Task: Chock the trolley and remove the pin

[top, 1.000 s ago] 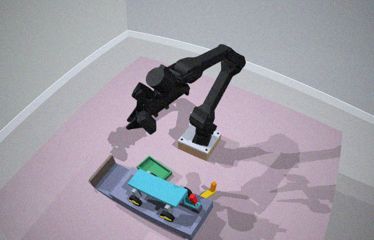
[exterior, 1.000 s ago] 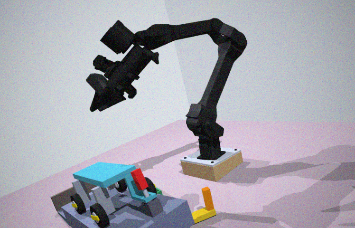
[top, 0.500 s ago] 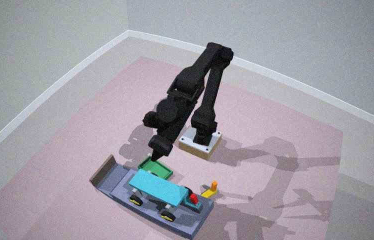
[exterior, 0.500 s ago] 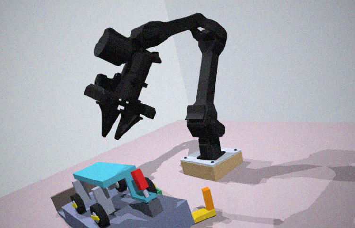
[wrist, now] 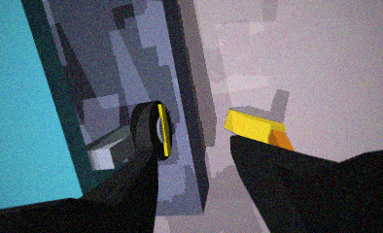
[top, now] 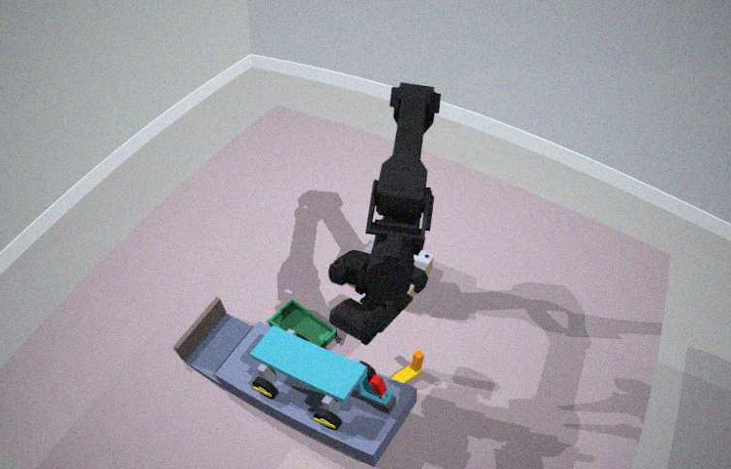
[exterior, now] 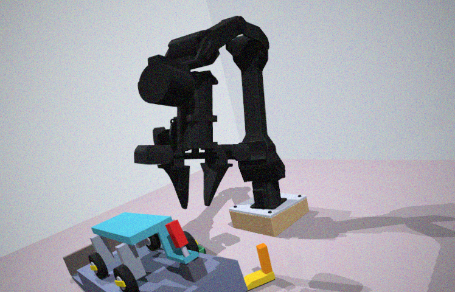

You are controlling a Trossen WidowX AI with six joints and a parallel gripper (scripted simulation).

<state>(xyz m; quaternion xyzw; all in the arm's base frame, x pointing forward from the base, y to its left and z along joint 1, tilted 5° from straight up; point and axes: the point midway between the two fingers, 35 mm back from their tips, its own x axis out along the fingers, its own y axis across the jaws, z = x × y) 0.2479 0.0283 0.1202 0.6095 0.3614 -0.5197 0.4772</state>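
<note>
Now: gripper tip 3 cm past the yellow chock, 6 cm to the right of it and 13 cm above it. The rest, counted from my gripper tip: blue-grey ramp (8 cm ahead, 8 cm to the right, 10 cm below); then red-headed stop pin (9 cm ahead, 4 cm to the left, 2 cm below); then trolley (8 cm ahead, 7 cm to the right, 4 cm below).
</note>
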